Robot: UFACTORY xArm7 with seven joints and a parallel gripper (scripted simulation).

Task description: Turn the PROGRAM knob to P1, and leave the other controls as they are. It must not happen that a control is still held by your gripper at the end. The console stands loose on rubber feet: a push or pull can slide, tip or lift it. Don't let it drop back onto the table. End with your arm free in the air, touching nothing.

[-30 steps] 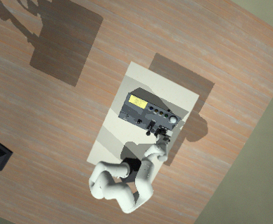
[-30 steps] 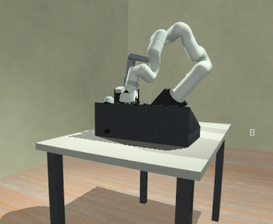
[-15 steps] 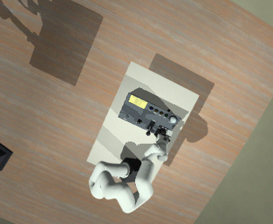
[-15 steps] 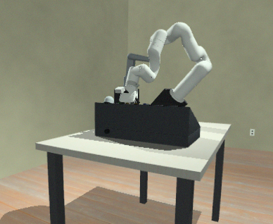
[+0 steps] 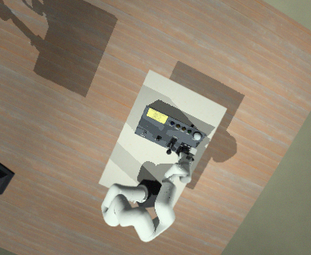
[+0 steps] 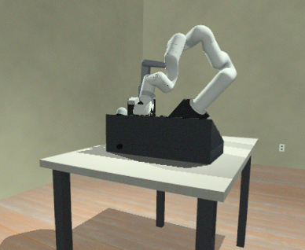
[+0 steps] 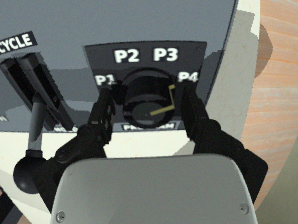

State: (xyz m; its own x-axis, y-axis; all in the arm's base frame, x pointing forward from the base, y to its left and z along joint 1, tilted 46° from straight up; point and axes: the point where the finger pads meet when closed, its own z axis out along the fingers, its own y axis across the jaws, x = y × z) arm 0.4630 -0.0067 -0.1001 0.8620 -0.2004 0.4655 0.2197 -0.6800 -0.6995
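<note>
The cycle lever is 50 mm behind my hand, 110 mm to the left of it and 10 mm above it. Also, from my hand: dark grey console (180 mm to the left, 30 mm below); small knob (50 mm behind, 230 mm to the left).
</note>
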